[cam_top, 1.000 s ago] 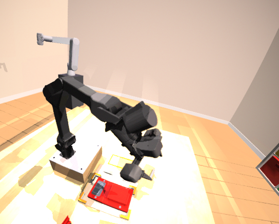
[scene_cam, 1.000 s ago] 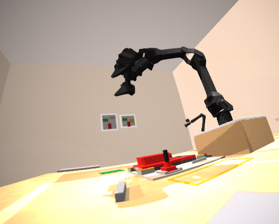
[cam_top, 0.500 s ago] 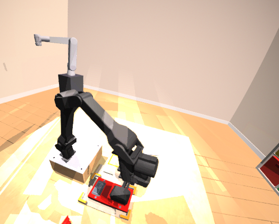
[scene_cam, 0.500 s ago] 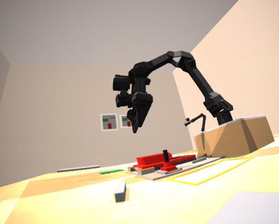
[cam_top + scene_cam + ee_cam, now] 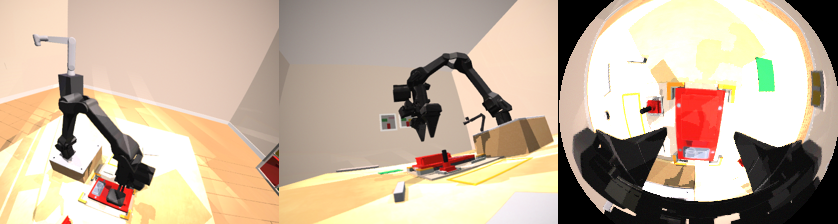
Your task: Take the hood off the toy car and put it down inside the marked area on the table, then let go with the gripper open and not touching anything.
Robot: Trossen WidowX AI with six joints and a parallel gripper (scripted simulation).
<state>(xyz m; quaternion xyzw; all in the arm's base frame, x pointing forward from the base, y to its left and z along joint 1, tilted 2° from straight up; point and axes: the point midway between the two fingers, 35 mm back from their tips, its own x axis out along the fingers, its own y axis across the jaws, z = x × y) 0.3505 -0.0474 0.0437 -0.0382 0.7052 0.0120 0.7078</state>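
The hood is 7 cm below my gripper tip.
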